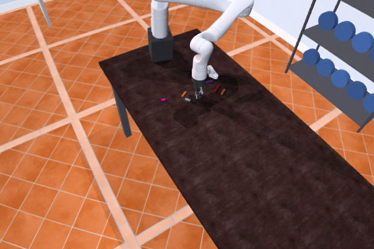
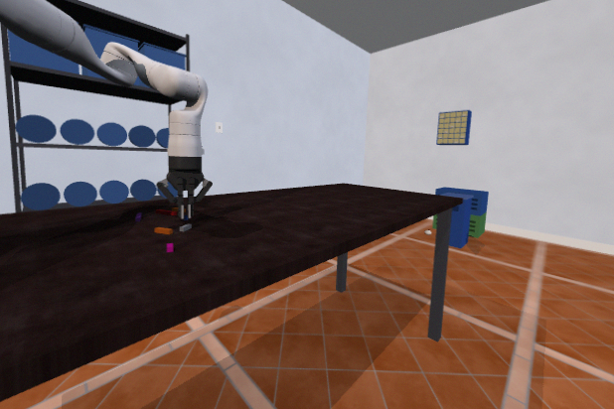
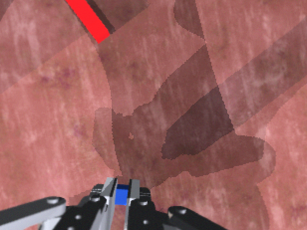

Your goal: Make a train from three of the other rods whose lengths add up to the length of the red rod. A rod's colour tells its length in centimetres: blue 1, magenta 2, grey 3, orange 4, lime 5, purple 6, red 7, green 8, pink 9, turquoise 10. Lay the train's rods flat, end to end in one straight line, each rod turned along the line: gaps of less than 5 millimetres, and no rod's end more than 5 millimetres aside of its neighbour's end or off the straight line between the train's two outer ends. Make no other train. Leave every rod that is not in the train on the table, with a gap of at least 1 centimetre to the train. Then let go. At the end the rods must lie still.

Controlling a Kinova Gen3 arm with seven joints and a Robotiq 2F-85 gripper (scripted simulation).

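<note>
The blue rod lies 2 cm below my hand. The rest, counted from my hand: purple rod: 13 cm to the left, 6 cm behind, 3 cm below; red rod: 14 cm to the left, 3 cm below, 1 cm ahead; grey rod: 5 cm to the right, 3 cm below, 3 cm behind.
</note>
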